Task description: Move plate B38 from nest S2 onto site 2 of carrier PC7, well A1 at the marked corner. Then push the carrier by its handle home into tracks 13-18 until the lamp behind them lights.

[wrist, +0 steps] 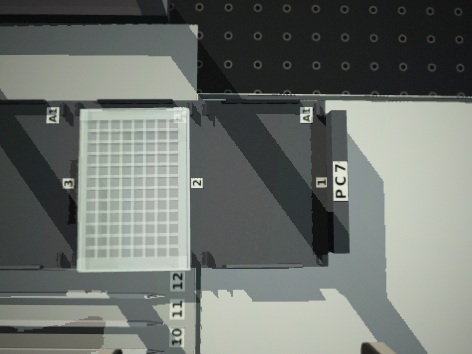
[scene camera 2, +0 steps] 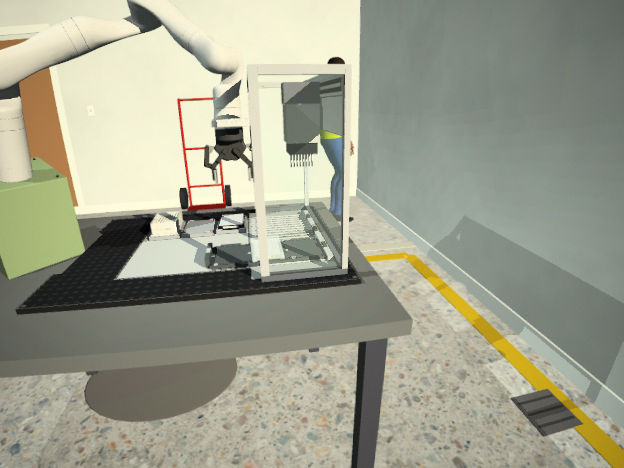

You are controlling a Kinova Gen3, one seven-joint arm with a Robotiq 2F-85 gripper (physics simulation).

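A pale 96-well plate (scene camera 2: 268, 247) (wrist: 134, 190) lies flat on carrier PC7 (scene camera 2: 231, 255) (wrist: 260, 200), between labels 3 and 2. A faint mark shows at its upper right corner in the wrist view; no name is readable on it. The dark carrier lies beside track 12, with its site 1 end and upright handle (scene camera 2: 209, 255) (wrist: 338, 220) outside the track deck's edge. My gripper (scene camera 2: 233, 176) (wrist: 245, 350) is open and empty, high above the table, left of the glazed enclosure in the scene view. Nest S2 cannot be identified, and whether a lamp is lit cannot be told.
The enclosure (scene camera 2: 256, 166) has a white front post beside the gripper. A pipetting head (scene camera 2: 301, 118) hangs inside above the tracks. A white block (scene camera 2: 164, 225) and low nests (scene camera 2: 231, 220) stand farther back. A person (scene camera 2: 334, 166) stands behind the enclosure, near a red hand truck (scene camera 2: 206, 206).
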